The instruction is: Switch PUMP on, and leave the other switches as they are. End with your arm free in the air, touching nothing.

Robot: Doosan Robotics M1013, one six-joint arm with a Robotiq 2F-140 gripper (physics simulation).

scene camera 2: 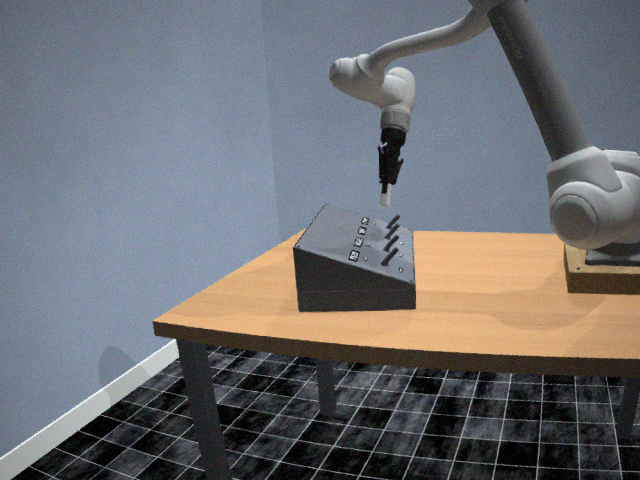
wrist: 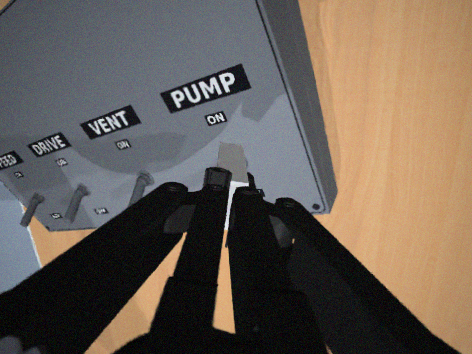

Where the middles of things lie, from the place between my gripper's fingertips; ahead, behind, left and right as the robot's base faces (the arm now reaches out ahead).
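Scene:
The grey sloped switch box (scene camera 2: 339, 267) is located 21 cm to the left of my hand, 1 cm behind it and 7 cm below it.

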